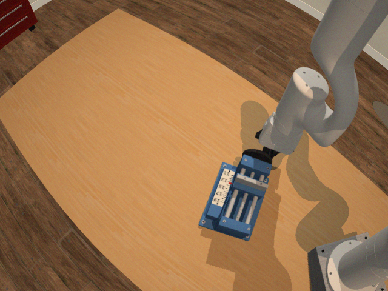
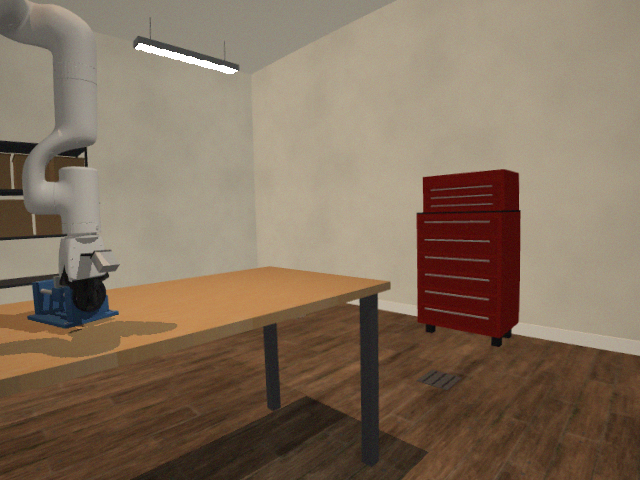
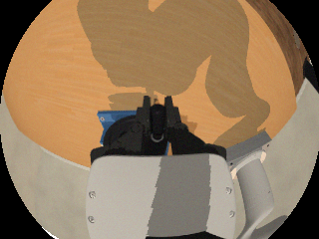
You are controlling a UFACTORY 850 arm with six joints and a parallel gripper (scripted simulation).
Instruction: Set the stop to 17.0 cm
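Right now my hand is 2 cm past the grey stop bar, 13 cm to the right of it and 2 cm below it. The rest, counted from my hand: black handwheel (2 cm to the left).
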